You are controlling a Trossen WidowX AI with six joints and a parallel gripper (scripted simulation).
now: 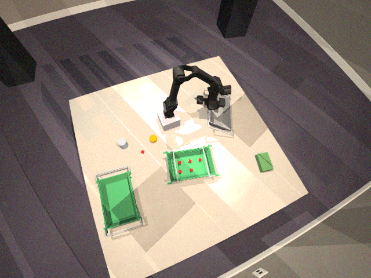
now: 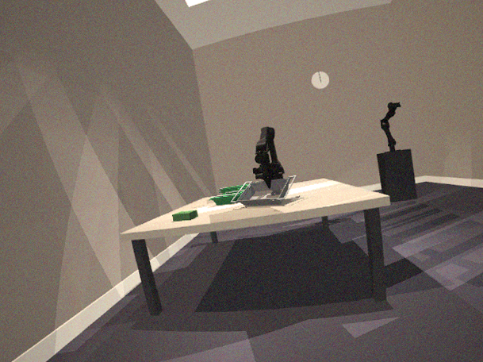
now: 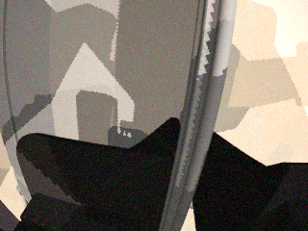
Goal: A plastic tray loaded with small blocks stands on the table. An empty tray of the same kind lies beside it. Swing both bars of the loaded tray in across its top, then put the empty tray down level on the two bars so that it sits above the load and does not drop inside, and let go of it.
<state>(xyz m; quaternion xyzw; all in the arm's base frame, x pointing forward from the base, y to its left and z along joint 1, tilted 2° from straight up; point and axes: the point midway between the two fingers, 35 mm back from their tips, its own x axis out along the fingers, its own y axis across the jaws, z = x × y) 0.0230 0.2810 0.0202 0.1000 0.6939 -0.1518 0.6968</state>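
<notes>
My gripper tip is now 30 mm short of the grey tray, 80 mm to the right of it and 10 mm above it. Also, from my gripper tip: red cube: 180 mm ahead, 500 mm to the right, 70 mm below; green block: 460 mm ahead, 250 mm to the left, 60 mm below; yellow disc: 100 mm ahead, 420 mm to the right, 70 mm below.
</notes>
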